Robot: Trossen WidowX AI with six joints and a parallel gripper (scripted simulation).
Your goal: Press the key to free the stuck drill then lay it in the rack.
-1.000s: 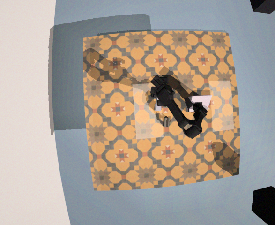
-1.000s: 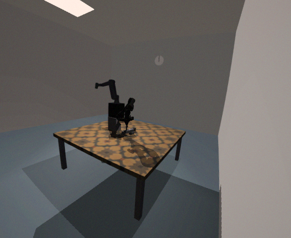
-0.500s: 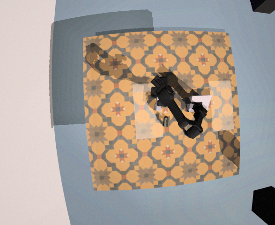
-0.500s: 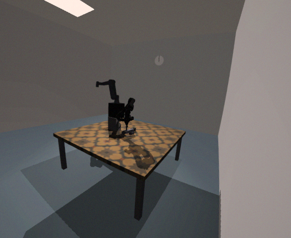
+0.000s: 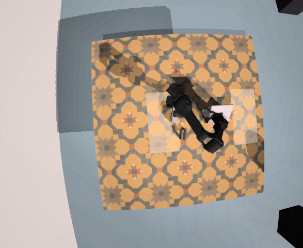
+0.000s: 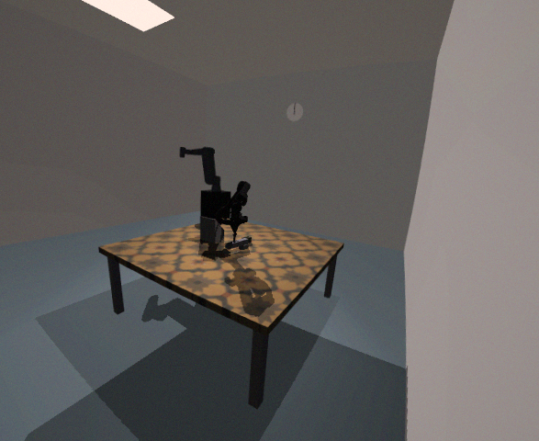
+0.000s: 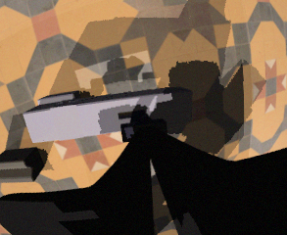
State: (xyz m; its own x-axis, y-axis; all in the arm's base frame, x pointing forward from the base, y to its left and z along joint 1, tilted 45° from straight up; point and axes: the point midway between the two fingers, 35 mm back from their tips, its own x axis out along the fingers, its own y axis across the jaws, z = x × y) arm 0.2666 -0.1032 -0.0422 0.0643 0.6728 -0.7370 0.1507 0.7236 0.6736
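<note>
Now: gripper tip 9 cm above the pale grey fixture and 4 cm to the right of it. Round my gripper tip: drill (8 cm below, 5 cm to the left); then dark rack (21 cm to the left, 11 cm below, 5 cm behind); then dark key (3 cm below).
</note>
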